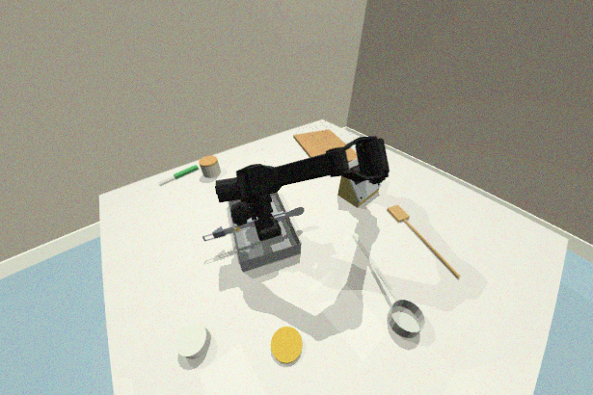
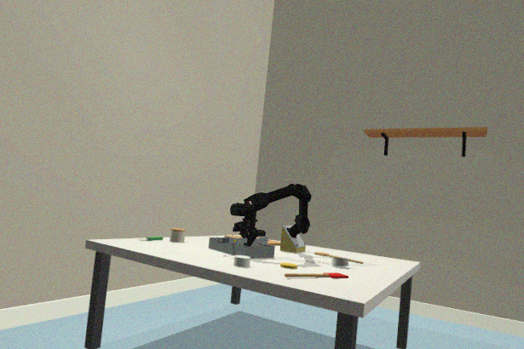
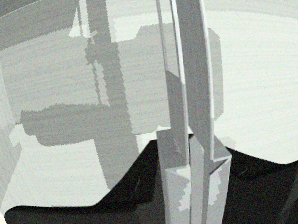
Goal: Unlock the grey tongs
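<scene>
The grey roasting tin is 10 mm behind my gripper tip and 40 mm to the right of it. Also, from my gripper tip: white cup: 290 mm ahead, 170 mm to the left, 10 mm below; then yellow disc: 120 mm ahead, 300 mm to the left, 20 mm below; then yellow lock piece: 80 mm ahead, 20 mm to the right, 40 mm above.
</scene>
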